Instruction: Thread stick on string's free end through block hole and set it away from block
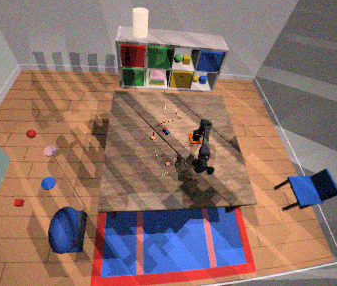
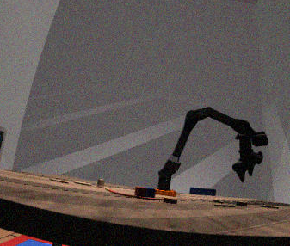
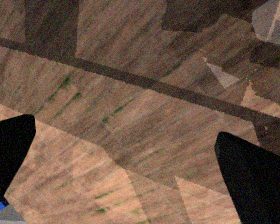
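The red block lies 480 mm to the right of my gripper tip, 310 mm ahead of it and 90 mm below it. Also, from my gripper tip: tan wooden cylinder: 660 mm to the right, 160 mm ahead, 90 mm below; blue block: 450 mm to the right, 290 mm ahead, 90 mm below; thin pale wooden stick: 600 mm to the right, 280 mm ahead, 110 mm below.
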